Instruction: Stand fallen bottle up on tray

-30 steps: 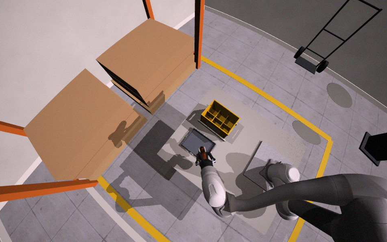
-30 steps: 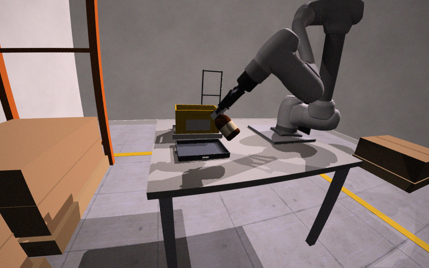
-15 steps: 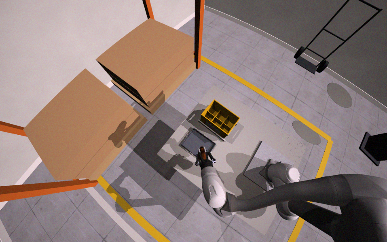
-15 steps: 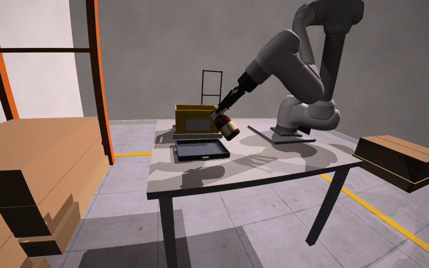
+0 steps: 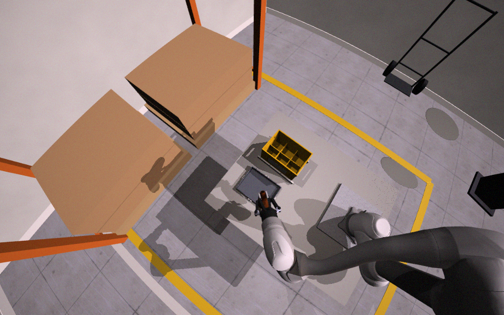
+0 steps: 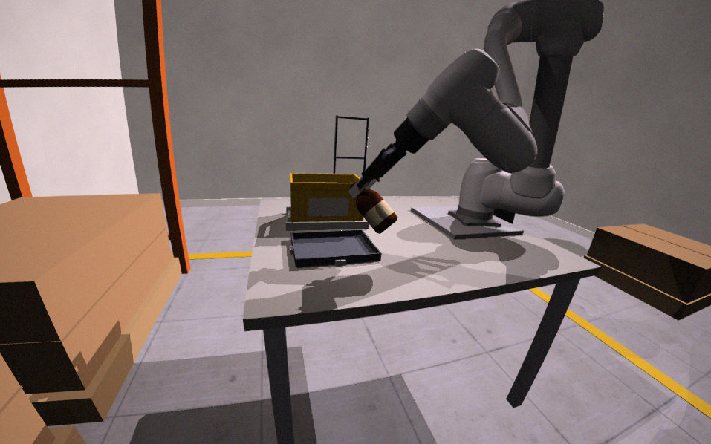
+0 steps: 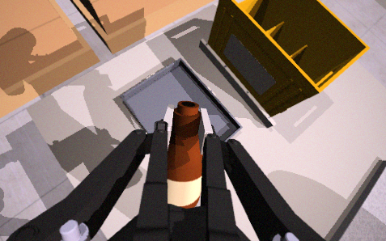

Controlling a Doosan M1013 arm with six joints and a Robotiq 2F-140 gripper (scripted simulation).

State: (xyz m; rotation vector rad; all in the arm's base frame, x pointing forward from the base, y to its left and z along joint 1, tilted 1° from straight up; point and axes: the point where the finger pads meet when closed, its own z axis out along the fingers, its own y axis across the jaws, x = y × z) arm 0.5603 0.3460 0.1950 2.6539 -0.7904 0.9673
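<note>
My hand is 50 mm above the brown bottle, 20 mm to the right of it and 20 mm past it. Also, from my hand: dark grey tray: 210 mm below, 70 mm ahead, 40 mm to the right; yellow crate: 310 mm to the right, 130 mm below, 100 mm ahead.
</note>
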